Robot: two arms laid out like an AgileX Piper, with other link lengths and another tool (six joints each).
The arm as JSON. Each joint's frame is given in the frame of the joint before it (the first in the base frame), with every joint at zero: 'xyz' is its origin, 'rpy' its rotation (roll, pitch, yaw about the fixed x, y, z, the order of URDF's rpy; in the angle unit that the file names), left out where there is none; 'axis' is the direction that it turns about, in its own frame. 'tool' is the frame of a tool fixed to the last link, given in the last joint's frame.
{
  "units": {
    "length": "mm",
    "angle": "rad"
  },
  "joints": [
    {
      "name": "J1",
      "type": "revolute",
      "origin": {
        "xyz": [
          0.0,
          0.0,
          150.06
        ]
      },
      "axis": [
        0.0,
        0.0,
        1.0
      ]
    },
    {
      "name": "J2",
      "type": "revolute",
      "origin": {
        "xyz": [
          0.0,
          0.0,
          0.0
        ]
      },
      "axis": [
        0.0,
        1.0,
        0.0
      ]
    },
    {
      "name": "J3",
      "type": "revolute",
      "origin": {
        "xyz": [
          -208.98,
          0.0,
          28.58
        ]
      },
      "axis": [
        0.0,
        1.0,
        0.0
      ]
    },
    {
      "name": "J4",
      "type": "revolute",
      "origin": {
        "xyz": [
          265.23,
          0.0,
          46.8
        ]
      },
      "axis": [
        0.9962,
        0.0,
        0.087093
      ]
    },
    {
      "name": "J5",
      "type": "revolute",
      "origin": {
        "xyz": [
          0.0,
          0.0,
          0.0
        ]
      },
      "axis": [
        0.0,
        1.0,
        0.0
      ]
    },
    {
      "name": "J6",
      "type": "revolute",
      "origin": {
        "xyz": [
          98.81,
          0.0,
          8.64
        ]
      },
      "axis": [
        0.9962,
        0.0,
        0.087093
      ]
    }
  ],
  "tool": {
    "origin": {
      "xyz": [
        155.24,
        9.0,
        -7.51
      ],
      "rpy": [
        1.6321,
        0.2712,
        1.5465
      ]
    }
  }
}
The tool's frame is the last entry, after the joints.
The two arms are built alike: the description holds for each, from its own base.
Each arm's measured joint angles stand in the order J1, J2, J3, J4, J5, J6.
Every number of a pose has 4 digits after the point. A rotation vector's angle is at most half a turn.
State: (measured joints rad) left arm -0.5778 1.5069 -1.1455 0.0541 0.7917 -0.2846; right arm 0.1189 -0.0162 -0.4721 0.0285 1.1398 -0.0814
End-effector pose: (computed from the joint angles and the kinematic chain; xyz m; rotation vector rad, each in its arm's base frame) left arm 0.3277 -0.1978 0.0783 2.0212 1.8923 0.0733; right arm 0.2019 0.0383 0.1876 1.2608 2.0074 0.6585
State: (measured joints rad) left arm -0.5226 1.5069 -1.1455 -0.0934 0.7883 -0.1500; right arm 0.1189 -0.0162 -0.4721 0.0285 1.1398 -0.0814
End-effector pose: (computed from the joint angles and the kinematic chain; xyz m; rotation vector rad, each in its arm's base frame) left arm 0.3264 -0.2024 0.0788 2.0107 1.8670 -0.0326; right arm 0.2019 0.0383 0.1876 1.2608 2.0074 0.6585
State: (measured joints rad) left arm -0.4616 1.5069 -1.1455 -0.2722 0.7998 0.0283; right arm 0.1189 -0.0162 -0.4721 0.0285 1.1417 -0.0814
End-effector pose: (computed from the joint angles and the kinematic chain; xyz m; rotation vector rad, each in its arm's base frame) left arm 0.3240 -0.2097 0.0824 2.0090 1.8066 -0.1502; right arm 0.2016 0.0383 0.1872 1.2617 2.0090 0.6573
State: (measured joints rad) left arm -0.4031 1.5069 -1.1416 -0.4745 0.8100 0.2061; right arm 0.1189 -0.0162 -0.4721 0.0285 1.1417 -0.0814
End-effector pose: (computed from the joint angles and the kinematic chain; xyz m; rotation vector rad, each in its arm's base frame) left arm 0.3234 -0.2227 0.0916 1.9691 1.7294 -0.2742; right arm 0.2016 0.0383 0.1872 1.2617 2.0090 0.6573
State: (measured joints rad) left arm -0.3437 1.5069 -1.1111 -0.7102 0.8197 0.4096; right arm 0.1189 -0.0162 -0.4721 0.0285 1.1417 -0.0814
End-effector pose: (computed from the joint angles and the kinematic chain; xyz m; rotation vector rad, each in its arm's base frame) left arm 0.3221 -0.2375 0.1006 1.9041 1.6357 -0.3996; right arm 0.2016 0.0383 0.1872 1.2617 2.0090 0.6573
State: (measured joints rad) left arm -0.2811 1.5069 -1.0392 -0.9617 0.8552 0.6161; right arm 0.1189 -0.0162 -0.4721 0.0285 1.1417 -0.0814
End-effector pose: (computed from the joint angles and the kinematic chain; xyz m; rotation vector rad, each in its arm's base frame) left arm 0.3140 -0.2489 0.1038 1.8142 1.5603 -0.5434; right arm 0.2016 0.0383 0.1872 1.2617 2.0090 0.6573
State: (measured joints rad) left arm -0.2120 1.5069 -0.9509 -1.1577 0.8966 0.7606; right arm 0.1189 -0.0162 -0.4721 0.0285 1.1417 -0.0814
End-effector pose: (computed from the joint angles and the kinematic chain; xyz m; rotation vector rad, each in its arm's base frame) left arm 0.3089 -0.2484 0.1020 1.6941 1.5440 -0.6552; right arm 0.2016 0.0383 0.1872 1.2617 2.0090 0.6573
